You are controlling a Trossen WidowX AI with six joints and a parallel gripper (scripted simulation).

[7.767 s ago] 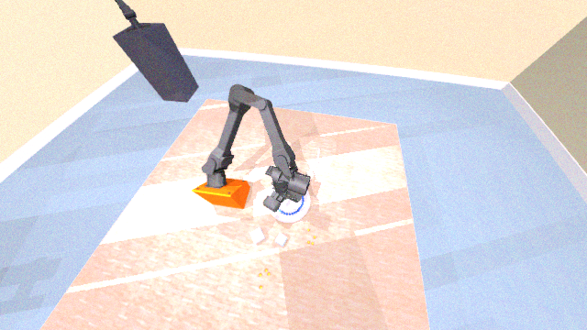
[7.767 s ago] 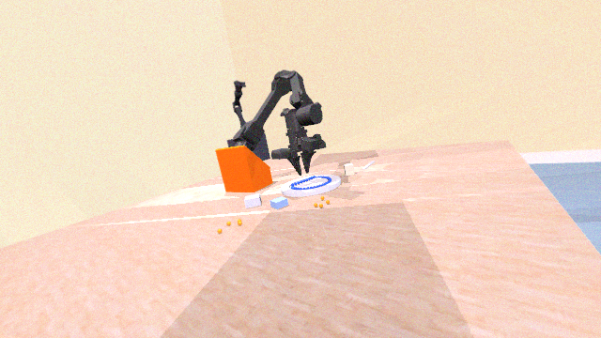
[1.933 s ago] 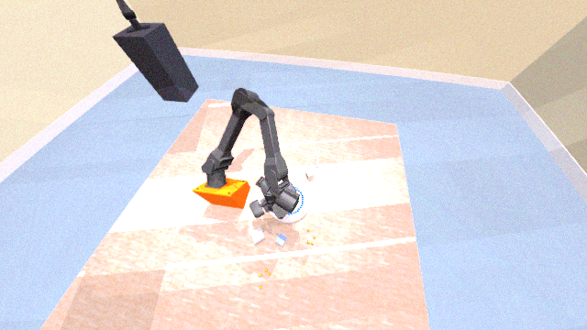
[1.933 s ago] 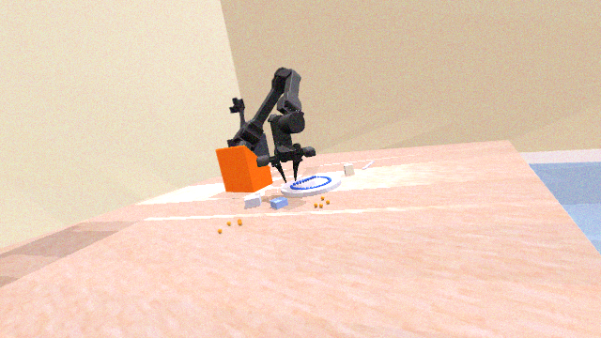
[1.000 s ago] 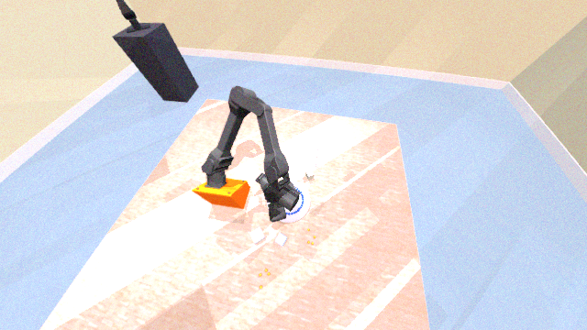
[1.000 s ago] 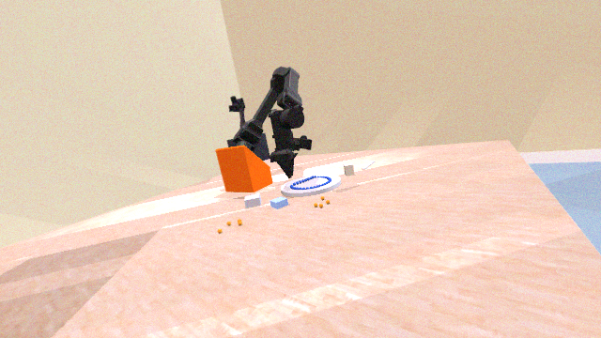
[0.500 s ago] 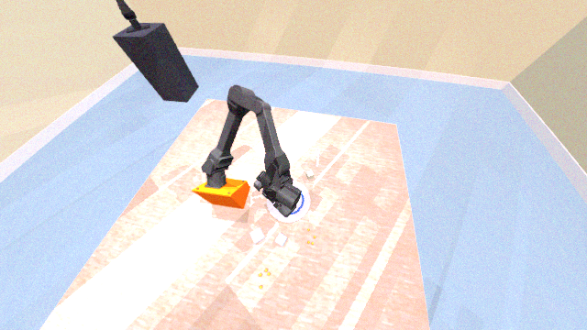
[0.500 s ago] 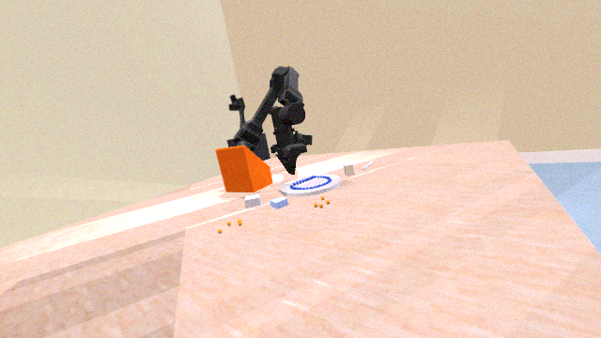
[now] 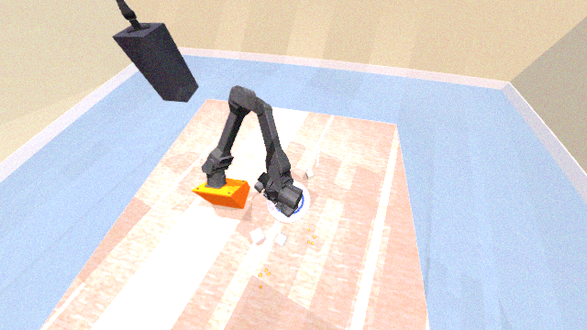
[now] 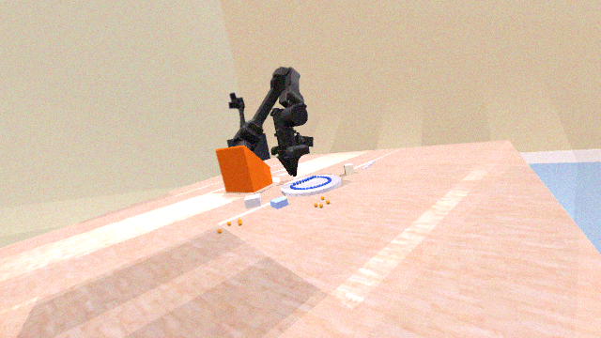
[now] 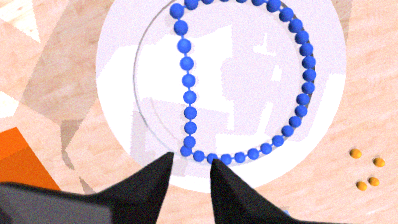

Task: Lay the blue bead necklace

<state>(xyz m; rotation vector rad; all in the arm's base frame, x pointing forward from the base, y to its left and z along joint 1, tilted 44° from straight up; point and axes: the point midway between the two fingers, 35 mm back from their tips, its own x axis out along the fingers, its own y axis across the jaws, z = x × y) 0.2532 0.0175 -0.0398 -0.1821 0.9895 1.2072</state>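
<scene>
Right now my gripper tip is 40 mm short of the round white bead board, 40 mm above it and 30 mm to the right of it. Also, from my gripper tip: white block (140 mm to the right, 60 mm behind, 30 mm below); light blue cube (140 mm to the right, 40 mm below, 40 mm ahead); beige cube (170 mm to the left, 130 mm ahead, 30 mm below).
</scene>
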